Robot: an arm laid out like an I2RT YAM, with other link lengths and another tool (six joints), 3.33 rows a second.
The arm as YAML. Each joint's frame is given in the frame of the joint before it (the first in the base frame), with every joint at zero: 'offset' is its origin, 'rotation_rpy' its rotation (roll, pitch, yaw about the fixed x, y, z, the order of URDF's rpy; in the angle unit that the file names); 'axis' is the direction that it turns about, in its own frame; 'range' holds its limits. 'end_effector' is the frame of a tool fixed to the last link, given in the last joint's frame.
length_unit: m
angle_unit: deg
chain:
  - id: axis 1
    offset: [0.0, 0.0, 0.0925]
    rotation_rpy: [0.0, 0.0, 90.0]
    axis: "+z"
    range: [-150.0, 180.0]
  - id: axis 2
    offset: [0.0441, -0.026, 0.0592]
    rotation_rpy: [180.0, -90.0, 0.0]
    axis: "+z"
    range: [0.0, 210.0]
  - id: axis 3
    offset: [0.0, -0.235, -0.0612]
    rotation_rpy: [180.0, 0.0, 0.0]
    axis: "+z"
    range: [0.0, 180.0]
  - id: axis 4
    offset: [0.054, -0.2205, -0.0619]
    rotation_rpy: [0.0, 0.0, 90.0]
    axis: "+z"
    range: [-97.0, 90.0]
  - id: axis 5
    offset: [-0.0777, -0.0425, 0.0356]
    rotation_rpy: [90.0, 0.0, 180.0]
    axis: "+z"
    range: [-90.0, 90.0]
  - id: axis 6
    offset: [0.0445, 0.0, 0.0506]
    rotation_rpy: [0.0, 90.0, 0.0]
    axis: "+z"
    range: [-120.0, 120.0]
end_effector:
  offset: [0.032, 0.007, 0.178]
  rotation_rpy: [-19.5, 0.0, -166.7]
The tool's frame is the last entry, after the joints.
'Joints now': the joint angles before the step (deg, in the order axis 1, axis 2, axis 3, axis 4, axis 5, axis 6). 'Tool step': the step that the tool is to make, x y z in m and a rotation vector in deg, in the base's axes. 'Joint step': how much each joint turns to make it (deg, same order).
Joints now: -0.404, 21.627, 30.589, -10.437, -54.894, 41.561
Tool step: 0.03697, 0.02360, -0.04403, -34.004, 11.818, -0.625
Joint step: 21.006, 34.599, 39.079, -41.899, 31.214, -28.632
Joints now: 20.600, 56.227, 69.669, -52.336, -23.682, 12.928
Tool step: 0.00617, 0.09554, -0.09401, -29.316, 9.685, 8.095
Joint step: 26.885, 37.528, 27.102, -14.098, 25.923, 2.252
